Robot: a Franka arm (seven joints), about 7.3 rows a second.
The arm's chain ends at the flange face. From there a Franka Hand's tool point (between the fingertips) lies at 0.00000 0.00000 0.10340 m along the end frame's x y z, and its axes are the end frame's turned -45 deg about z.
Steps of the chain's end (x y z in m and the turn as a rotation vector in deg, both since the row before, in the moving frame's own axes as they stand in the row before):
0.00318, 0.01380, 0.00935, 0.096, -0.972, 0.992
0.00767, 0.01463, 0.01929, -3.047, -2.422, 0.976
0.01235, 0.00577, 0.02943, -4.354, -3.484, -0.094
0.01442, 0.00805, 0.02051, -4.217, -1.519, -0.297
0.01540, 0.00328, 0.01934, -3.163, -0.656, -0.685
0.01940, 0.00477, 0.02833, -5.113, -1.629, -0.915
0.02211, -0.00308, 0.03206, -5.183, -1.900, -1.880
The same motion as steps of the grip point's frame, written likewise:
-0.00862, 0.01063, 0.00933, 0.755, -0.619, 0.992
-0.01190, 0.01651, 0.01905, -0.442, -3.867, 0.976
-0.00533, 0.01393, 0.02894, -0.615, -5.542, -0.094
-0.00280, 0.01935, 0.02019, -1.908, -4.056, -0.297
0.00372, 0.01644, 0.01918, -1.773, -2.700, -0.685
0.00179, 0.02160, 0.02788, -2.464, -4.767, -0.915
0.00886, 0.01779, 0.03158, -2.321, -5.008, -1.880

